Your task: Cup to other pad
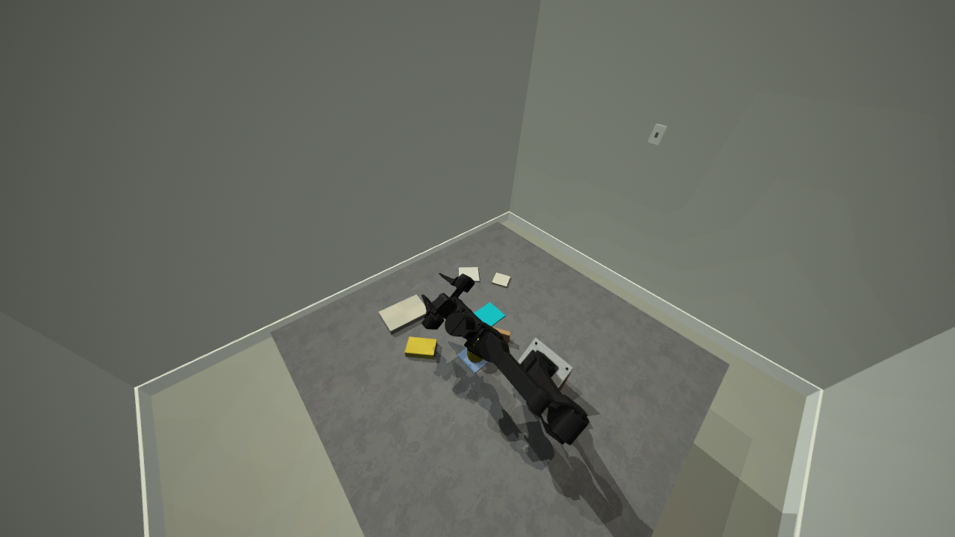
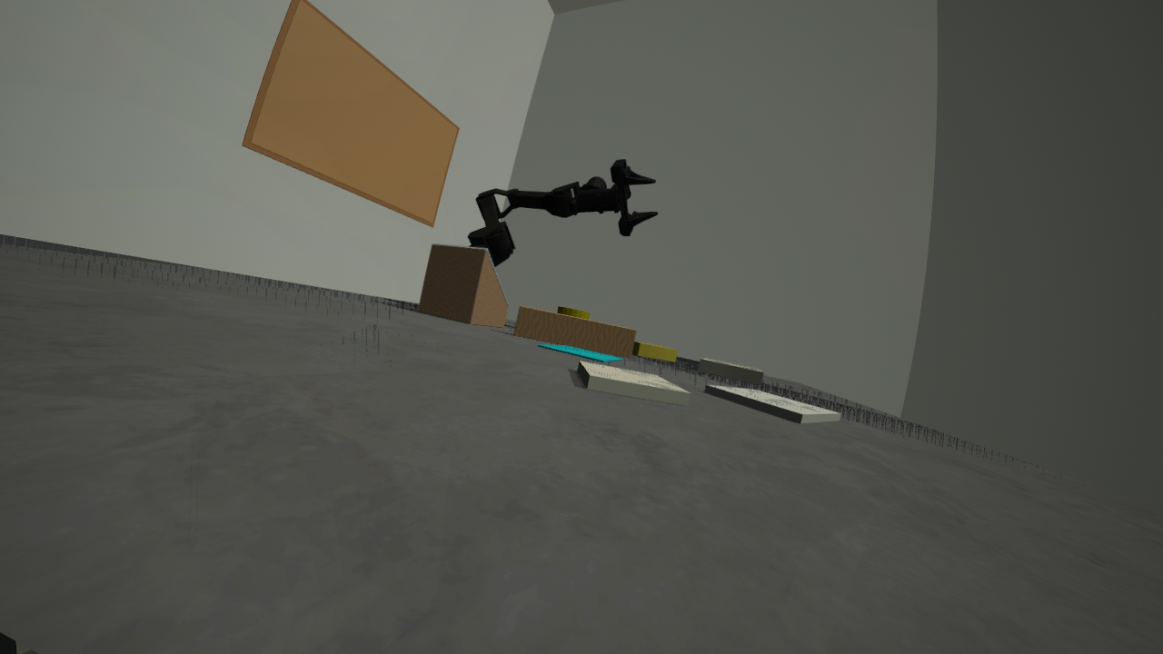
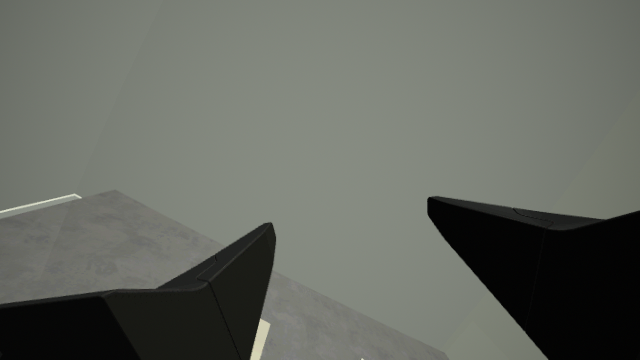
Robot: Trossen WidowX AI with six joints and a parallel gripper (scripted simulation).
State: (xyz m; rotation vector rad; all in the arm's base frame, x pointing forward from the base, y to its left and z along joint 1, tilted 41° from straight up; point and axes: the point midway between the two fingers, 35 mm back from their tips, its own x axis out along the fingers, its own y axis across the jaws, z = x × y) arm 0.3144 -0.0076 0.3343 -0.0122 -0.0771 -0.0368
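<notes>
The yellow cup is 35 cm below my gripper tip, 11 cm to the right of it and 11 cm behind it. From my gripper tip the other things lie so: yellow block 37 cm below, 5 cm ahead, 4 cm to the left; then wooden bar 37 cm below, 20 cm to the right, 5 cm behind; then light blue pad 40 cm below, 11 cm to the right, 11 cm behind.
</notes>
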